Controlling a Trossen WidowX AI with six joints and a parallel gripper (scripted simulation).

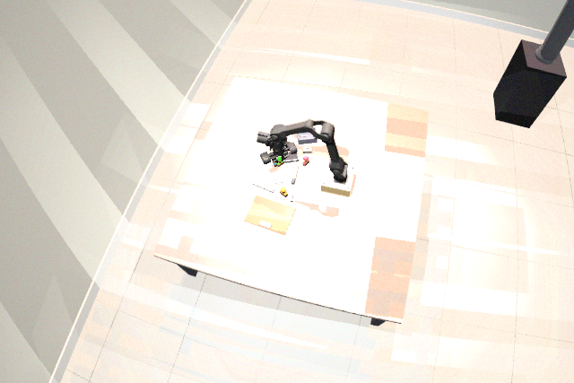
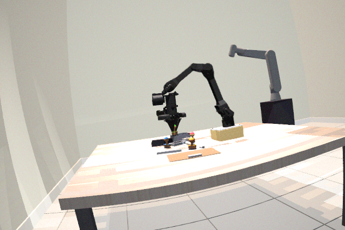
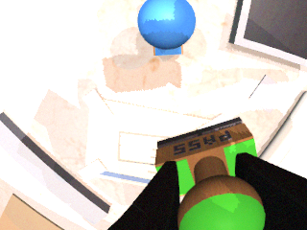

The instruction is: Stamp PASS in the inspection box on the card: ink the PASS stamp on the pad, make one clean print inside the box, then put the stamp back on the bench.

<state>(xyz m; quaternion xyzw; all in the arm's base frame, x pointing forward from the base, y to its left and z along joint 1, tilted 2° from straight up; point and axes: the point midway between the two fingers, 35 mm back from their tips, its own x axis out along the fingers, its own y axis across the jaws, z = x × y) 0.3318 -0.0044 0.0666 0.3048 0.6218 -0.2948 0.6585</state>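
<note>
My gripper tip is now 5 cm to the right of the white card and 10 cm above it. Also, from my gripper tip: green-knobbed stamp: right at my gripper tip; then marker: 8 cm behind, 2 cm to the left, 8 cm below; then blue-knobbed stamp: 4 cm ahead, 4 cm to the right, 7 cm below.
</note>
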